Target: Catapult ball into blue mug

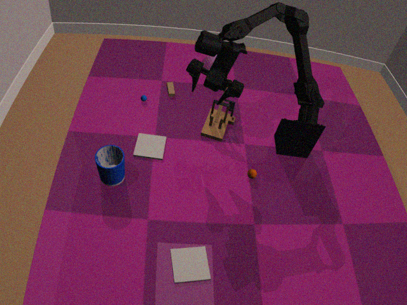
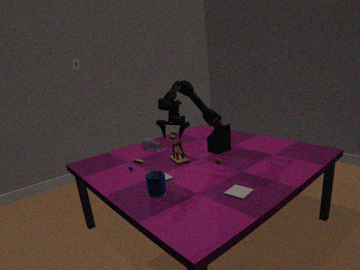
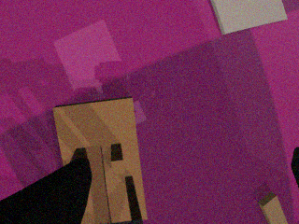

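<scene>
Right now the wooden catapult is 100 mm behind my gripper tip, 90 mm below it and 50 mm to the right of it. The rest, counted from my gripper tip: small blue ball: 200 mm ahead, 180 mm to the right, 160 mm below; wooden block: 240 mm to the right, 160 mm below, 80 mm ahead; orange ball: 200 mm to the left, 150 mm below, 150 mm behind.
</scene>
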